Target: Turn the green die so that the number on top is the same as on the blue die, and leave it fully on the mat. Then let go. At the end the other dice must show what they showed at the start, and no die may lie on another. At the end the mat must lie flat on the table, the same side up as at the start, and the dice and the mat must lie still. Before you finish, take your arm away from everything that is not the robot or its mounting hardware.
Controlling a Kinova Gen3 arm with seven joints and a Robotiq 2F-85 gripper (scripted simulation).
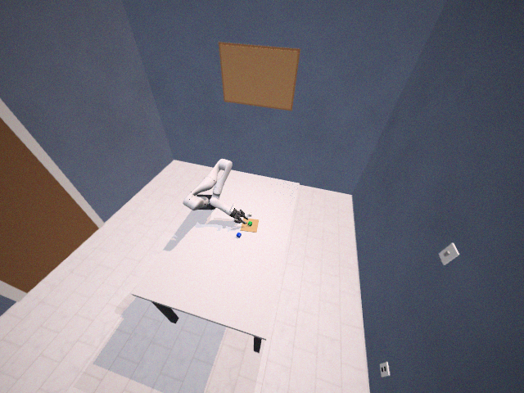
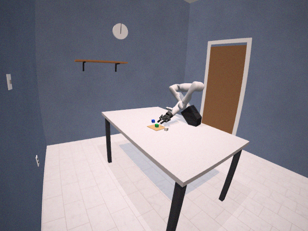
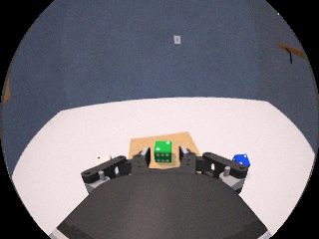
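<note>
My gripper is now 4 cm short of the green die and 3 cm above it. Also, from my hand: white die (2 cm ahead, 11 cm to the left, 4 cm below); blue die (3 cm behind, 13 cm to the right, 4 cm below); tan mat (4 cm ahead, 5 cm below).
</note>
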